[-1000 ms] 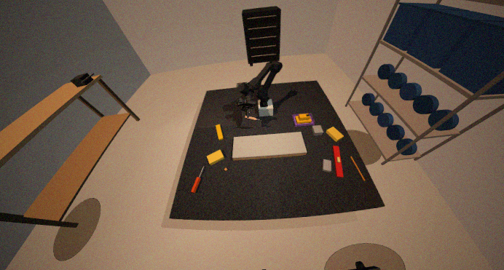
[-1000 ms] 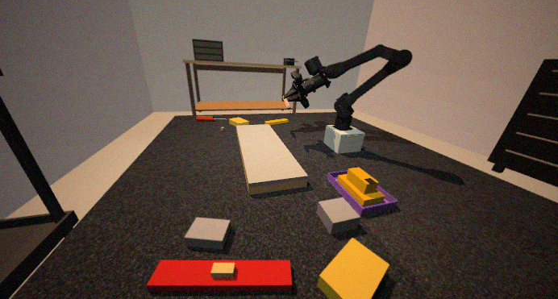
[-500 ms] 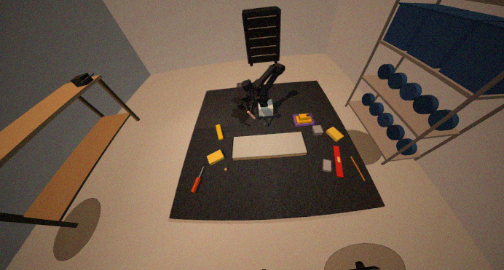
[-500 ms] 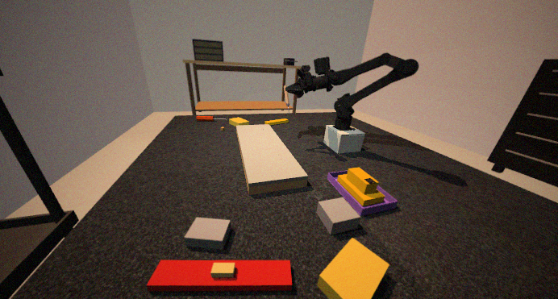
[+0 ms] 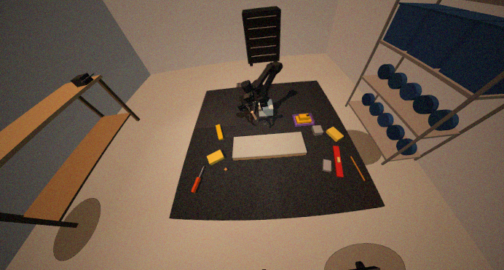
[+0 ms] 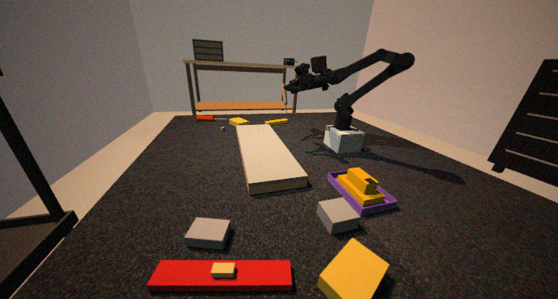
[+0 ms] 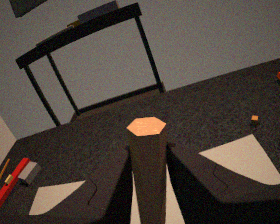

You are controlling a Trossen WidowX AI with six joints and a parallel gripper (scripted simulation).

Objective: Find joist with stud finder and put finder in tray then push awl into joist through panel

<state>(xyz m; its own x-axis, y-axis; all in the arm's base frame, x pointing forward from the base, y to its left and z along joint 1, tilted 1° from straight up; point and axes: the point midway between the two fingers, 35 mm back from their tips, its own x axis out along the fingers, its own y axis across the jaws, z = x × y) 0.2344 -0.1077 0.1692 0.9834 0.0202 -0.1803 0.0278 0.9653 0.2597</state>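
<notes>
My gripper tip is now 5 cm above the awl, 1 cm to the right of it and 1 cm past it. Round my gripper tip: purple tray: 42 cm to the left, 24 cm below, 10 cm behind; then stud finder: 43 cm to the left, 21 cm below, 10 cm behind; then square indicator window: 45 cm to the left, 19 cm below, 10 cm behind.
</notes>
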